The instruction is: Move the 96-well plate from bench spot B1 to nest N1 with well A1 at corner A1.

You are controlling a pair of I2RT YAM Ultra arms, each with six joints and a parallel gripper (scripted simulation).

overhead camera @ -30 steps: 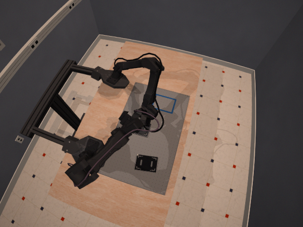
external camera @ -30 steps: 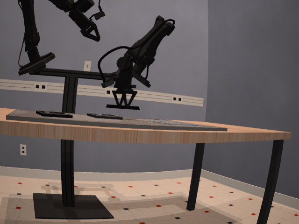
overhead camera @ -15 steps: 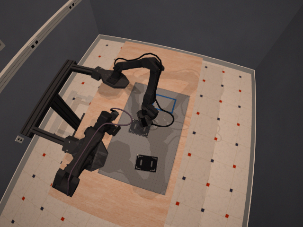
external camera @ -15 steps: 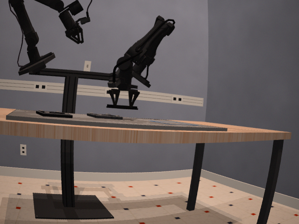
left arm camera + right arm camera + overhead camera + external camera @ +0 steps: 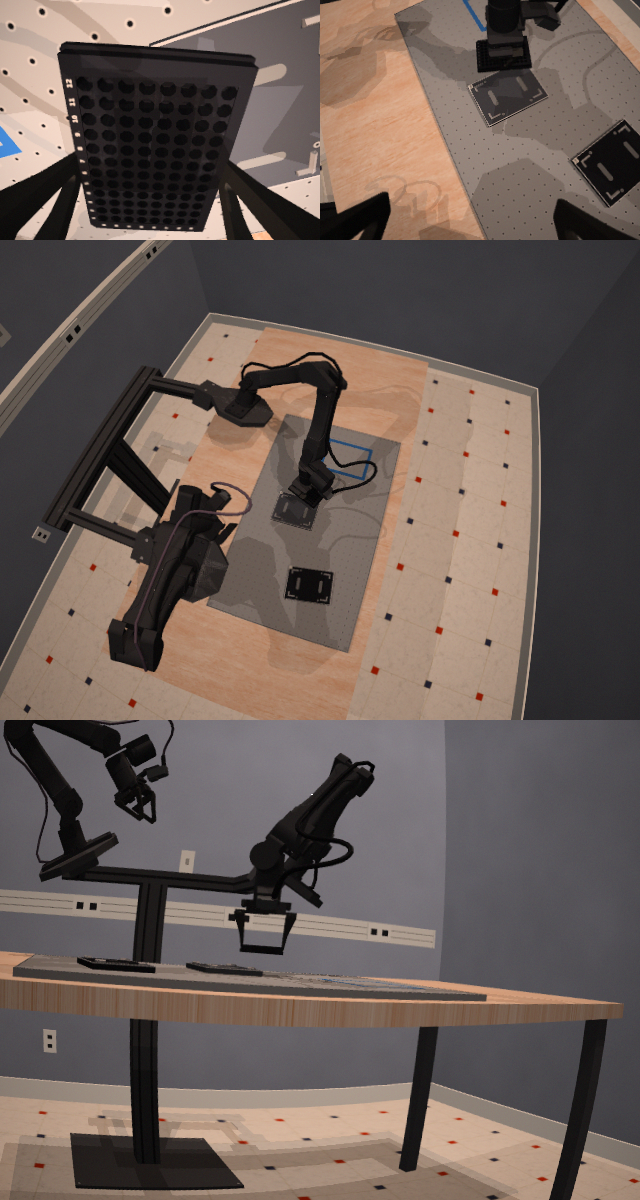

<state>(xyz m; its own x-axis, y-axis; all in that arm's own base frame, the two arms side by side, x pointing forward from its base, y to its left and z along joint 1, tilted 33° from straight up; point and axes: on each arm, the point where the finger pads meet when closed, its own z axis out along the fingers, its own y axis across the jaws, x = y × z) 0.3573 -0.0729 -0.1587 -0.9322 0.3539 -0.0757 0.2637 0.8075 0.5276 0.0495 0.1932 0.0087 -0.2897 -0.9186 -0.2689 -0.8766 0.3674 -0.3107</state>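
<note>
Right now the 96-well plate is 19 cm ahead of my right hand, 25 cm to the left of it and 29 cm below it. From my right hand the other things lie so: A1 label (18 cm ahead, 5 cm to the right, 33 cm below); then black plate nest (26 cm ahead, 10 cm to the right, 33 cm below).
The 96-well plate lies 10 mm below my left hand. Also, from my left hand: A1 label 290 mm to the right, 50 mm below, 10 mm behind; black plate nest 350 mm to the right, 70 mm ahead, 50 mm below.
</note>
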